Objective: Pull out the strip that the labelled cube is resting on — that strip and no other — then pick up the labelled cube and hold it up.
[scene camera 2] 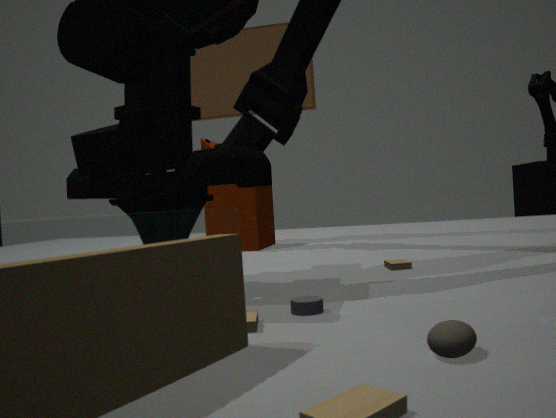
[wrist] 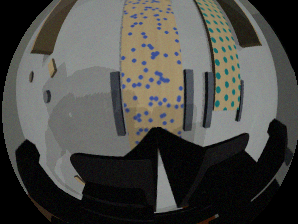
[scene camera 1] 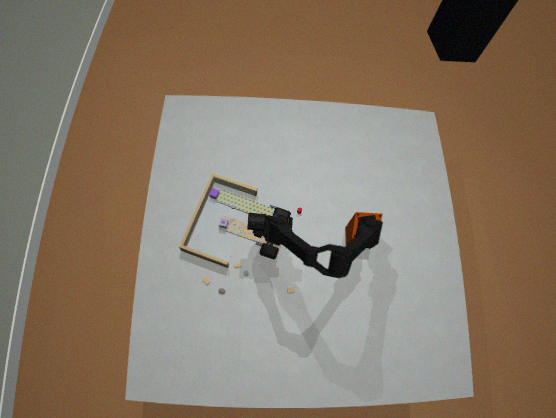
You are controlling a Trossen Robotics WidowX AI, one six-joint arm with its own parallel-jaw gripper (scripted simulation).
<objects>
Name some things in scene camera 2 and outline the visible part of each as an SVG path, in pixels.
The gripper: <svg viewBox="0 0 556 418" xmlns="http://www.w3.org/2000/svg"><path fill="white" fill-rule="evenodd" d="M71 136L78 168L73 169L72 173L66 178L67 199L116 198L108 200L111 205L118 206L125 213L203 209L206 201L213 200L213 195L207 194L207 186L235 184L238 188L272 185L271 164L262 150L229 146L192 151L192 121L200 119L201 108L191 105L191 94L187 90L166 87L133 90L124 95L125 105L115 108L114 119L120 120L119 124Z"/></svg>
A brown pebble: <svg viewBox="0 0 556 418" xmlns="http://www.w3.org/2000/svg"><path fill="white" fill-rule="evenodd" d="M428 334L427 344L429 348L431 348L432 352L444 358L462 357L471 352L477 342L475 330L471 325L469 326L463 321L442 321L434 325Z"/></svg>
</objects>
